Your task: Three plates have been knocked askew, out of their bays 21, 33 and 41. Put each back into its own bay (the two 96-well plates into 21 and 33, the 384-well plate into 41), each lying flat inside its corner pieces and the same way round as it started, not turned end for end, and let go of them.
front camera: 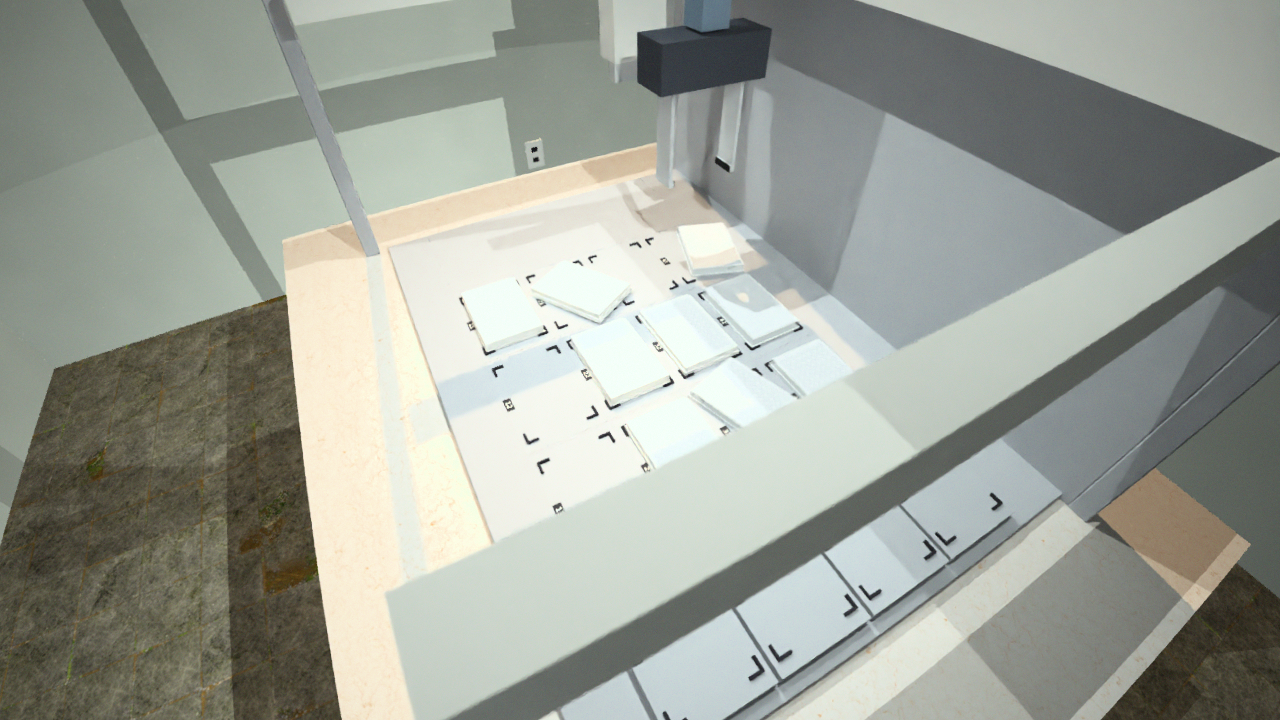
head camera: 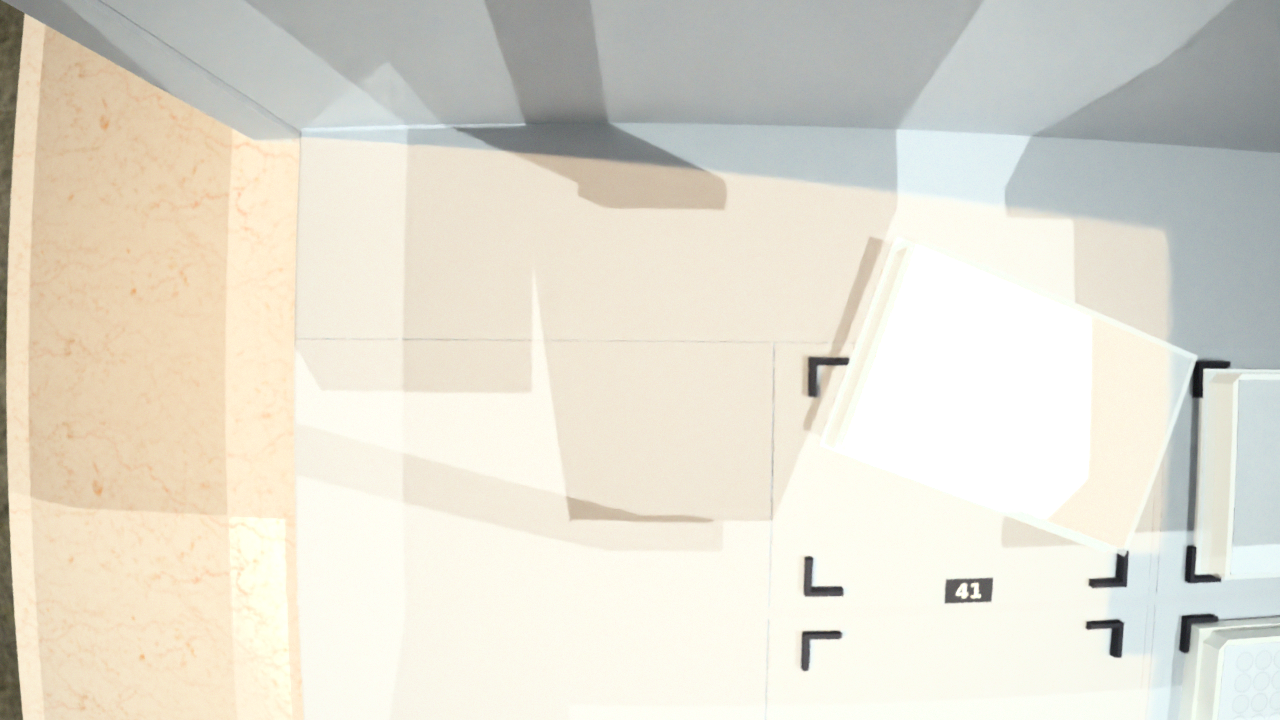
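Seen in the pictures: gripper, between the fingertips: [front camera: 695, 174]; robot's base, origin of its link: [front camera: 461, 300].
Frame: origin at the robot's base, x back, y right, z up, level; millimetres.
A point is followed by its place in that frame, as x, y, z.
Note:
My gripper [front camera: 696, 173] @(-64, -364, 141) is open and empty, high over the far end of the deck; it does not show in the head view. The 384-well plate [front camera: 708, 248] @(-85, -387, 15) [head camera: 984, 385] @(-59, -400, 15) lies askew across bay 41, offset toward the grey side wall. Its lower right corner reaches a corner piece [head camera: 1109, 570] @(-125, -324, 0) of that bay, and its wells are washed out by glare. A 96-well plate [front camera: 581, 290] @(-86, -161, 16) lies turned across bay 21 and toward bay 31. Another 96-well plate [front camera: 741, 391] @(-357, -254, 15) lies askew at bay 33, partly hidden by the front beam.
Seated plates [front camera: 501, 313] @(-76, -41, 14) [front camera: 620, 360] @(-239, -148, 14) [front camera: 687, 329] @(-231, -255, 14) [front camera: 751, 308] @(-237, -360, 14) stand close around the askew ones. In the head view, parts of two neighbouring plates [head camera: 1217, 474] @(-166, -364, 8) [head camera: 1244, 671] @(-179, -284, 14) show at the right edge. The grey side wall [head camera: 760, 62] @(31, -500, 51) runs along the deck. A wide beam [front camera: 716, 519] @(-625, 13, 400) crosses the front.

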